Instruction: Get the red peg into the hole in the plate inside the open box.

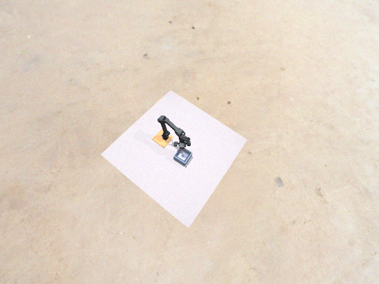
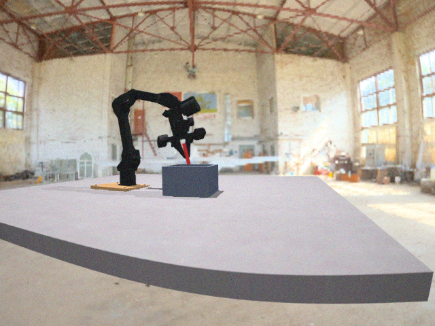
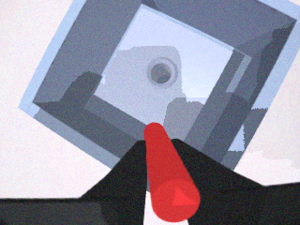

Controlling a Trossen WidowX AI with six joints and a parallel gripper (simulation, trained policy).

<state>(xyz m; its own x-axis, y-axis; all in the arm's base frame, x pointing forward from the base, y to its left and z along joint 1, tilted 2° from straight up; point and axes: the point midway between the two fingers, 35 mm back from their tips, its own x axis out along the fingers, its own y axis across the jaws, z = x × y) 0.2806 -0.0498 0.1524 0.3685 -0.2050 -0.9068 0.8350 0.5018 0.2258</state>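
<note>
Now: the blue-grey box 30 mm ahead of my gripper tip, 50 mm to the right of it and 100 mm below it. From my gripper tip the other things lie so: red peg (10 mm above).
</note>
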